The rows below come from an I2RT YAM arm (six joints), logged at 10 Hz.
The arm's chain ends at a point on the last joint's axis. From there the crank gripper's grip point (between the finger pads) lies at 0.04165 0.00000 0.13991 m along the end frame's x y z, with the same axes.
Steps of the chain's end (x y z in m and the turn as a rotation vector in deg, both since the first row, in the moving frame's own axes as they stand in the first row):
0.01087 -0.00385 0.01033 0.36 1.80 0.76
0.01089 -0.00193 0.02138 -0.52 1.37 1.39
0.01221 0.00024 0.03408 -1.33 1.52 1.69
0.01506 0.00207 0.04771 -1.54 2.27 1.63
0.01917 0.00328 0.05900 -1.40 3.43 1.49
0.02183 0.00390 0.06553 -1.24 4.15 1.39
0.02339 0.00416 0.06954 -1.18 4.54 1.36
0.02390 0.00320 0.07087 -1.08 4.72 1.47
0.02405 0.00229 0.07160 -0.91 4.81 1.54
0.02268 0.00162 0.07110 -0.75 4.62 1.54
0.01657 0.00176 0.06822 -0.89 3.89 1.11
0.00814 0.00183 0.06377 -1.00 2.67 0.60
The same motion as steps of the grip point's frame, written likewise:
0.01525 -0.00414 0.00895 0.36 1.80 0.76
0.01420 0.00039 0.02033 -0.52 1.37 1.39
0.01584 0.00476 0.03287 -1.33 1.52 1.69
0.02050 0.00707 0.04588 -1.54 2.27 1.63
0.02741 0.00786 0.05620 -1.40 3.43 1.49
0.03180 0.00802 0.06211 -1.24 4.15 1.39
0.03429 0.00812 0.06576 -1.18 4.54 1.36
0.03522 0.00702 0.06693 -1.08 4.72 1.47
0.03559 0.00576 0.06759 -0.91 4.81 1.54
0.03377 0.00470 0.06727 -0.75 4.62 1.54
0.02594 0.00481 0.06505 -0.89 3.89 1.11
0.01460 0.00472 0.06165 -1.00 2.67 0.60

